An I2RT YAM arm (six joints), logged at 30 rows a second.
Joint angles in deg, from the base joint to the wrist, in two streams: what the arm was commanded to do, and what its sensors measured. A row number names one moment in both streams.
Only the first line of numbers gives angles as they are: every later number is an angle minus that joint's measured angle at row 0.
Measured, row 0:
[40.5 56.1 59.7 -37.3 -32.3 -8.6]
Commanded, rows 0 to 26:
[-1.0 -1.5 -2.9 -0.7 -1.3 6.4]
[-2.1 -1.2 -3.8 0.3 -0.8 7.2]
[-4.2 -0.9 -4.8 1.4 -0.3 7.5]
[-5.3 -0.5 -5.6 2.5 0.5 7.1]
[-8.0 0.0 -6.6 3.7 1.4 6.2]
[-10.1 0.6 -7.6 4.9 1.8 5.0]
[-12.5 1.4 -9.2 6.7 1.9 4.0]
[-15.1 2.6 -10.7 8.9 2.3 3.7]
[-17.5 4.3 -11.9 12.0 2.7 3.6]
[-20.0 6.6 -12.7 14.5 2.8 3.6]
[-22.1 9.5 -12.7 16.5 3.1 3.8]
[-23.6 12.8 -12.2 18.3 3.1 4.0]
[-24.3 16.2 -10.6 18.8 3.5 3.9]
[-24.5 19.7 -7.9 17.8 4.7 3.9]
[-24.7 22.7 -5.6 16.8 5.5 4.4]
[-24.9 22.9 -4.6 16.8 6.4 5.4]
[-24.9 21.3 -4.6 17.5 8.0 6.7]
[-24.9 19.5 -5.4 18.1 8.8 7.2]
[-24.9 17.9 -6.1 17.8 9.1 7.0]
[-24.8 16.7 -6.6 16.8 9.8 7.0]
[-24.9 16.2 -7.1 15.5 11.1 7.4]
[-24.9 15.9 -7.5 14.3 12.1 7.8]
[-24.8 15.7 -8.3 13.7 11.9 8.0]
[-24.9 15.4 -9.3 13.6 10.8 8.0]
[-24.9 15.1 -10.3 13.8 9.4 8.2]
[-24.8 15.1 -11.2 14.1 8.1 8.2]
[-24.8 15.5 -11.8 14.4 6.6 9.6]
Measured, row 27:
[-24.8 15.6 -9.1 15.0 9.1 7.1]
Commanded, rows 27 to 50:
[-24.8 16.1 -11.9 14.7 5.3 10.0]
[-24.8 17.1 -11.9 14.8 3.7 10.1]
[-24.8 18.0 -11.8 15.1 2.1 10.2]
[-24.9 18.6 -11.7 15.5 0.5 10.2]
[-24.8 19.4 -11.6 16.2 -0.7 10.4]
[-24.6 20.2 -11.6 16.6 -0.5 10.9]
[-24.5 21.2 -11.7 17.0 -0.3 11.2]
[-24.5 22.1 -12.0 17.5 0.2 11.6]
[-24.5 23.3 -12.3 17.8 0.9 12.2]
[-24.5 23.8 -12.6 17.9 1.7 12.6]
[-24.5 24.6 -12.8 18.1 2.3 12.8]
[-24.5 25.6 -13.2 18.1 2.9 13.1]
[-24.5 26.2 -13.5 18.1 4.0 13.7]
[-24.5 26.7 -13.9 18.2 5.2 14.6]
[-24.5 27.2 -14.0 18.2 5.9 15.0]
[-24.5 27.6 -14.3 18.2 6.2 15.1]
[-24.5 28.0 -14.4 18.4 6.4 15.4]
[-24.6 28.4 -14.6 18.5 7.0 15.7]
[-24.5 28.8 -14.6 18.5 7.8 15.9]
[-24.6 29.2 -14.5 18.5 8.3 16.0]
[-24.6 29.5 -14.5 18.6 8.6 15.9]
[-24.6 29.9 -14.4 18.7 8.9 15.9]
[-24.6 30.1 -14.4 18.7 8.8 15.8]
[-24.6 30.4 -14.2 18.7 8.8 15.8]
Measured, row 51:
[-24.8 29.4 -14.5 17.4 7.0 14.9]
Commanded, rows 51 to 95:
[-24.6 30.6 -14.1 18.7 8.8 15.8]
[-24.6 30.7 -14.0 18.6 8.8 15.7]
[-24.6 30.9 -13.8 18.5 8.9 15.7]
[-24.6 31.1 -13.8 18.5 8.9 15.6]
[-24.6 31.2 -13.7 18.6 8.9 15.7]
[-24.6 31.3 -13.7 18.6 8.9 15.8]
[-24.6 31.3 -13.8 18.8 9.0 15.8]
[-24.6 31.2 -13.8 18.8 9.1 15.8]
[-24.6 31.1 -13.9 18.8 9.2 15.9]
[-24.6 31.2 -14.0 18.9 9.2 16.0]
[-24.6 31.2 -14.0 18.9 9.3 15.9]
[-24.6 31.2 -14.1 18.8 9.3 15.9]
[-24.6 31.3 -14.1 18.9 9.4 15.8]
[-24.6 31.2 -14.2 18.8 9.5 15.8]
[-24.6 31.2 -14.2 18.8 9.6 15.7]
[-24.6 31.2 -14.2 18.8 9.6 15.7]
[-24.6 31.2 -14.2 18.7 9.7 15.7]
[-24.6 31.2 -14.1 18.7 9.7 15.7]
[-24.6 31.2 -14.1 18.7 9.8 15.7]
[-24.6 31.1 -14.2 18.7 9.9 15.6]
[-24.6 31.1 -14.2 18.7 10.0 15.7]
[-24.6 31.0 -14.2 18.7 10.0 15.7]
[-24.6 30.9 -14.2 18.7 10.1 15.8]
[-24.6 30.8 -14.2 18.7 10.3 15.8]
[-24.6 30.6 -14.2 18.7 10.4 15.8]
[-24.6 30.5 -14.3 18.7 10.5 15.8]
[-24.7 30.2 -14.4 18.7 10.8 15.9]
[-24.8 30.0 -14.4 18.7 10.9 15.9]
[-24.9 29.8 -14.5 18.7 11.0 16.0]
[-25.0 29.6 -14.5 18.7 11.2 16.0]
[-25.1 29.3 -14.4 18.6 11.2 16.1]
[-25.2 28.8 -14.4 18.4 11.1 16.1]
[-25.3 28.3 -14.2 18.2 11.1 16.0]
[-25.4 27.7 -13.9 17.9 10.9 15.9]
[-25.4 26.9 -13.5 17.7 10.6 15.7]
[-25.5 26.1 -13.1 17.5 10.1 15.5]
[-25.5 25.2 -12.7 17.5 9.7 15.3]
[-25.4 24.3 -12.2 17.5 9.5 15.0]
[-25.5 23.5 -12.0 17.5 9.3 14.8]
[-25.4 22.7 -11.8 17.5 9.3 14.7]
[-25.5 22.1 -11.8 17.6 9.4 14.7]
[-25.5 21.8 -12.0 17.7 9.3 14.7]
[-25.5 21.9 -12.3 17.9 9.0 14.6]
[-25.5 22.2 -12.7 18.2 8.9 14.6]
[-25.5 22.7 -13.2 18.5 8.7 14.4]
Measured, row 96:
[-25.2 23.1 -13.9 17.6 10.1 15.3]
